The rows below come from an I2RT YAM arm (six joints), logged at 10 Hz.
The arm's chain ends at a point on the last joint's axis. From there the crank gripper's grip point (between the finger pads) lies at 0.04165 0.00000 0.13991 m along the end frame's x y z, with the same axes.
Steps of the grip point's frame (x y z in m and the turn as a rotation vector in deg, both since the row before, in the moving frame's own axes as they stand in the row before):
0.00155 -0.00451 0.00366 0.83 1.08 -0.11
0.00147 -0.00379 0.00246 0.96 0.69 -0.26
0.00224 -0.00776 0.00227 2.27 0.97 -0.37
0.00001 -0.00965 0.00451 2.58 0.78 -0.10
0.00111 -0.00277 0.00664 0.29 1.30 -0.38
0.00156 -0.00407 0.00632 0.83 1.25 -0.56
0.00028 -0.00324 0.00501 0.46 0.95 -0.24
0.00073 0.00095 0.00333 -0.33 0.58 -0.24
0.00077 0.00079 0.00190 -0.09 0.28 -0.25
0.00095 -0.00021 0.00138 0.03 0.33 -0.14
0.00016 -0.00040 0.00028 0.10 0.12 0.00
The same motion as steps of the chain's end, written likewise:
-0.00108 -0.00241 0.00449 0.83 1.08 -0.11
-0.00021 -0.00126 0.00299 0.96 0.69 -0.26
-0.00010 -0.00196 0.00311 2.27 0.97 -0.37
-0.00188 -0.00329 0.00523 2.58 0.78 -0.10
-0.00205 -0.00178 0.00762 0.29 1.30 -0.38
-0.00147 -0.00163 0.00728 0.83 1.25 -0.56
-0.00203 -0.00194 0.00572 0.46 0.95 -0.24
-0.00069 0.00032 0.00376 -0.33 0.58 -0.24
0.00009 0.00075 0.00211 -0.09 0.28 -0.25
0.00015 -0.00003 0.00162 0.03 0.33 -0.14
-0.00013 -0.00016 0.00037 0.10 0.12 0.00

